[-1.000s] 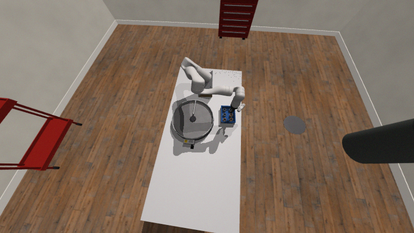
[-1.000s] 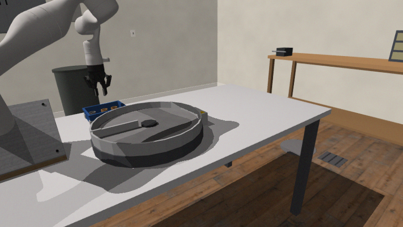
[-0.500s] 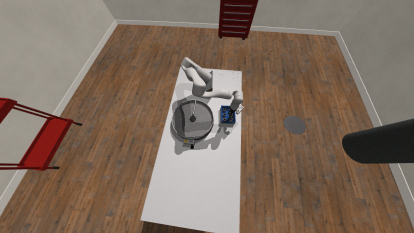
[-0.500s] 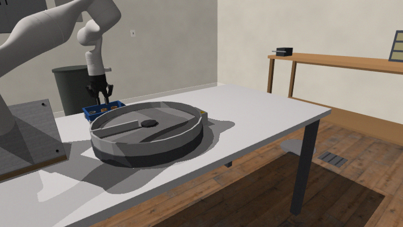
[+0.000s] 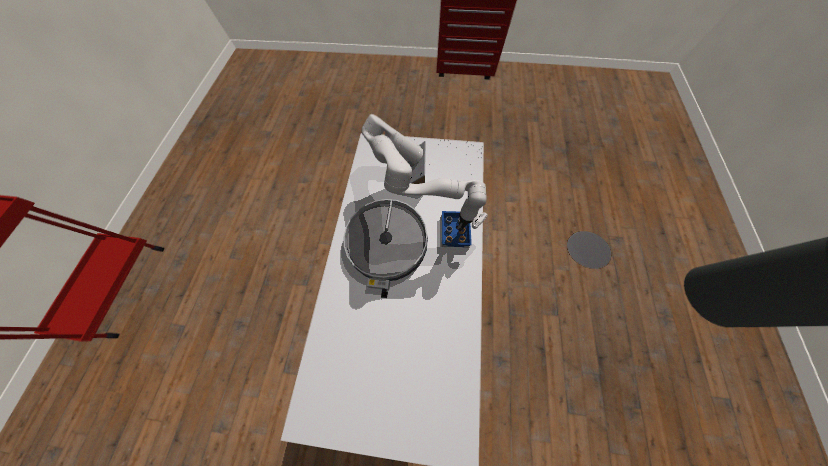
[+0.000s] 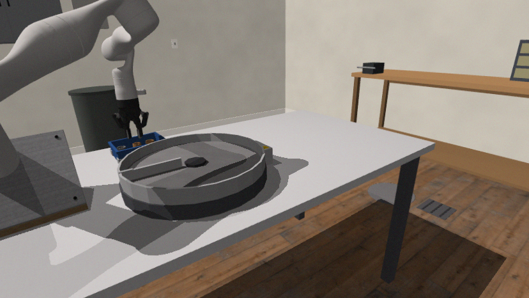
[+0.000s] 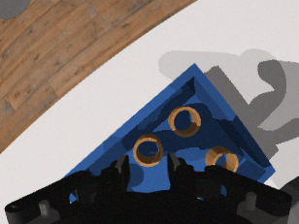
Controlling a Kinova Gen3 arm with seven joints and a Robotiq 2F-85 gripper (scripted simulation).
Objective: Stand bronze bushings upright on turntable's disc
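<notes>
My gripper is now 30 mm to the left of the blue crate and 50 mm above it. Round my hand: grey turntable: 50 mm ahead, 400 mm to the right, 20 mm below.
</notes>
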